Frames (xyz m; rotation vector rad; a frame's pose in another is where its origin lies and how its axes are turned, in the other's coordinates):
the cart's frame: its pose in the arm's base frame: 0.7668 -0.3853 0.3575 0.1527 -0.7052 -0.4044
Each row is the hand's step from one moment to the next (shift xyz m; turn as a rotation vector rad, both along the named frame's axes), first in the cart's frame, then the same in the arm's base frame.
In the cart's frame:
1: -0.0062 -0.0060 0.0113 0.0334 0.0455 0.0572
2: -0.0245 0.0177 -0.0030 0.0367 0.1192 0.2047
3: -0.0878 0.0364 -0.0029 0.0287 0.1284 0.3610
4: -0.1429 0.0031 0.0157 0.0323 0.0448 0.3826
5: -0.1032 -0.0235 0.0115 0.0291 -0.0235 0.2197
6: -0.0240 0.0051 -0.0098 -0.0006 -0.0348 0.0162
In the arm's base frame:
1: -0.0135 -0.0029 0.0032 -0.0005 0.0277 0.0754
2: -0.0094 0.0262 -0.0121 -0.0723 0.0934 0.2086
3: -0.0473 0.0693 -0.0449 -0.1776 0.1048 0.3242
4: -0.1077 0.0615 -0.0728 -0.2152 0.0271 0.3200
5: -0.0858 0.0209 -0.0594 -0.1315 -0.0336 0.1768
6: -0.0085 0.0145 -0.0204 -0.0218 -0.0315 0.0024

